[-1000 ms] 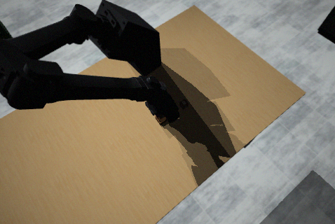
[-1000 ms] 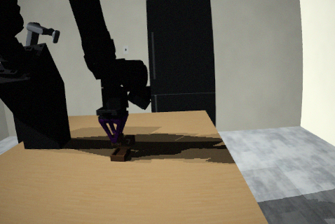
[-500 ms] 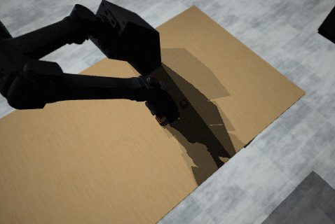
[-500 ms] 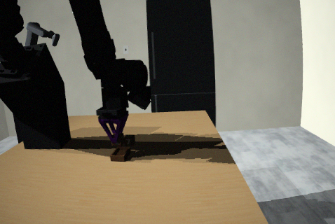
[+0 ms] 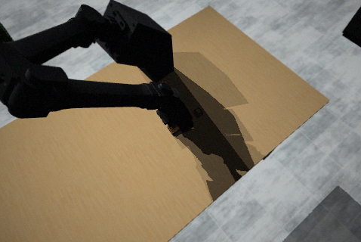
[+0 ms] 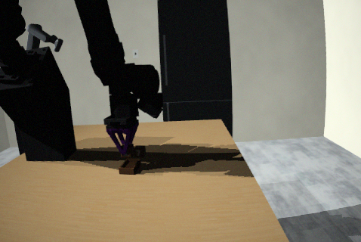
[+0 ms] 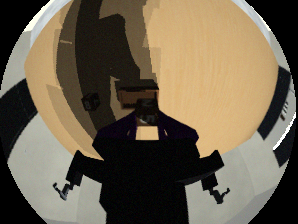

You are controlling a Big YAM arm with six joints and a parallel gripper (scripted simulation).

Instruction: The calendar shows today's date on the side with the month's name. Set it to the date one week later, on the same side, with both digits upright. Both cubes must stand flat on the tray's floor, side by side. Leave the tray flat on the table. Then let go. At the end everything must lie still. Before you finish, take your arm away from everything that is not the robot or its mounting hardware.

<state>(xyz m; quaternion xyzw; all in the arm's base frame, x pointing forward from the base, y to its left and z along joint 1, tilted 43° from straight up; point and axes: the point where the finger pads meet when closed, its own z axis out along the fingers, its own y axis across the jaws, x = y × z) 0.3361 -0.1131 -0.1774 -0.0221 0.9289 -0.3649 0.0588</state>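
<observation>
The brown tray is 2 cm to the left of my hand and 5 cm below it.
</observation>
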